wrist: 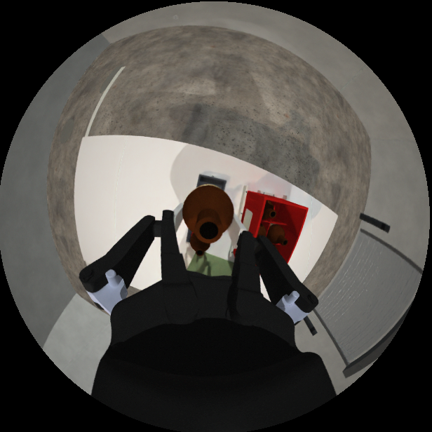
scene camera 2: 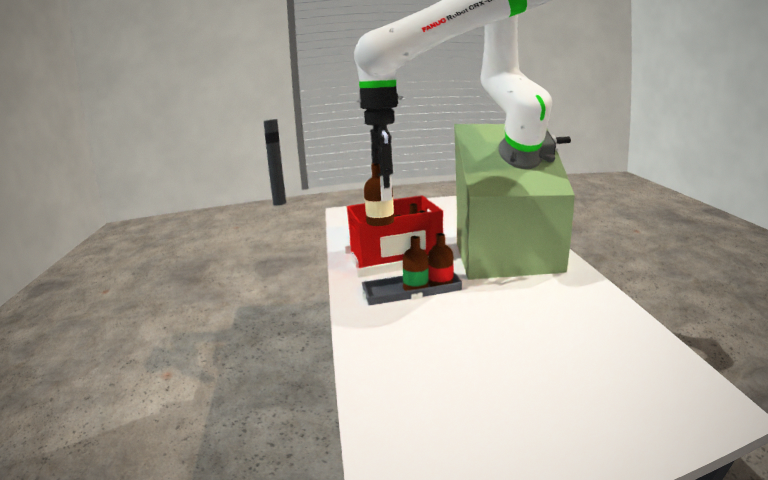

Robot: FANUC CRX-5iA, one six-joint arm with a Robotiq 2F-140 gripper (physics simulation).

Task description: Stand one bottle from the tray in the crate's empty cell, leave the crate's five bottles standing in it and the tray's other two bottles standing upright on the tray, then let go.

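Places are measured from the arm's base along level axes (x ahead, y left, z up), in metres.
Pixels of known places: gripper, between the fingertips: [scene camera 2: 383,196]; arm's base, origin of its link: [scene camera 2: 520,153].
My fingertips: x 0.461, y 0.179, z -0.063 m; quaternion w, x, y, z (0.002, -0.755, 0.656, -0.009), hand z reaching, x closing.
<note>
Ahead of a thing's pixels: the offset from my fingertips to its top centre. "pt": to the spot under its first point. Level surfaces: height alone.
My gripper [scene camera 2: 386,189] [wrist: 206,215] is shut on a brown bottle with a cream label {dx +0.012, dy +0.002, dz +0.088 m} [scene camera 2: 378,210] [wrist: 207,200], held upright and raised well above the table. In the scene view its base overlaps the near left rim of the red crate {dx -0.047, dy -0.261, dz -0.119 m} [scene camera 2: 365,247] [wrist: 254,214]; in the wrist view the crate lies to its right. Brown bottles {dx -0.121, dy -0.322, dz -0.131 m} [scene camera 2: 413,208] [wrist: 276,233] show inside the crate; its empty cell cannot be made out. The dark tray {pt dx +0.018, dy -0.031, dz -0.289 m} [scene camera 2: 382,289] [wrist: 212,180] bears a green-label bottle {dx -0.081, dy -0.024, dz -0.133 m} [scene camera 2: 415,275] and a red-label bottle {dx -0.156, dy -0.034, dz -0.134 m} [scene camera 2: 441,273], both upright, at its middle and right.
The green pedestal [scene camera 2: 515,234] [wrist: 216,265] with the arm's base stands right of the crate and tray. The white table {dz -0.294 m} [scene camera 2: 481,367] [wrist: 120,185] has its left edge close to both. A dark post [scene camera 2: 275,169] [wrist: 374,222] shows beyond the table.
</note>
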